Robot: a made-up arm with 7 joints.
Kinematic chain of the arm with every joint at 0, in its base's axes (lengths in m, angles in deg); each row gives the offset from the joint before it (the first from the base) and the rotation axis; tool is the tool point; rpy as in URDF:
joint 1: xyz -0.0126 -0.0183 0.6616 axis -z
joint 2: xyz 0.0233 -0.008 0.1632 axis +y
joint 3: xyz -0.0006 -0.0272 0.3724 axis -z
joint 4: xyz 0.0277 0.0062 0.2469 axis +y
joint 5: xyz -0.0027 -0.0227 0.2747 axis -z
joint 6: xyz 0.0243 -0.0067 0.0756 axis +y
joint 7: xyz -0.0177 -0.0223 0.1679 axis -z
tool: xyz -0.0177 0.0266 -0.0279 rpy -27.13 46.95 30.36
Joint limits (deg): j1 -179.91..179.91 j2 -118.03..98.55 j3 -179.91..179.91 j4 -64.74..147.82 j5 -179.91..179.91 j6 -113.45..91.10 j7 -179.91..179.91
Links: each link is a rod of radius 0.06 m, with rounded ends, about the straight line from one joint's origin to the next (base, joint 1, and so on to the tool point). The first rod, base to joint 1, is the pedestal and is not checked.
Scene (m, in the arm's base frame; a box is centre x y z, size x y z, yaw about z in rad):
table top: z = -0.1
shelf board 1: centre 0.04 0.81 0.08 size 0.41 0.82 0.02 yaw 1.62
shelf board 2: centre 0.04 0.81 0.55 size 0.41 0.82 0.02 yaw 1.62
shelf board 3: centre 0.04 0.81 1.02 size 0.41 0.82 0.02 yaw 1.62
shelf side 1: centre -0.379 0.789 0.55 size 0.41 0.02 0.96 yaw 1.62
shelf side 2: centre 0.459 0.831 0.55 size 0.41 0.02 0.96 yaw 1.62
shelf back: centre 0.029 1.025 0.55 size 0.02 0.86 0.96 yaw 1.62
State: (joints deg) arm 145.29 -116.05 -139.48 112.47 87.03 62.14 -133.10
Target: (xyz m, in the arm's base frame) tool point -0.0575 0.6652 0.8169
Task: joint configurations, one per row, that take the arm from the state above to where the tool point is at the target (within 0.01 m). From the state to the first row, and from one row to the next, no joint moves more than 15 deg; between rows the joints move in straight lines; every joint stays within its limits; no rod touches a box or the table.
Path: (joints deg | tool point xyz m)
1: 137.64 -101.20 -140.14 119.54 90.54 65.60 -142.46 | 0.5196 -0.0245 0.5099
2: 130.00 -86.35 -140.79 126.61 94.05 69.07 -151.82 | 0.5227 0.0821 0.6412
3: 122.35 -71.50 -141.45 133.68 97.56 72.53 -161.19 | 0.4864 0.1614 0.7695
4: 114.71 -56.65 -142.10 140.75 101.06 76.00 -170.55 | 0.4238 0.2049 0.8871
5: 107.06 -41.80 -142.76 147.82 104.57 79.46 -179.91 | 0.3497 0.2101 0.9871
6: 94.18 -45.68 -151.43 135.27 100.41 76.00 -165.06 | 0.3006 0.3974 0.9316
7: 81.30 -49.56 -160.10 122.72 96.24 72.54 -150.21 | 0.1595 0.5628 0.8730
8: 68.41 -53.44 -168.77 110.16 92.08 69.07 -135.36 | -0.0575 0.6652 0.8170

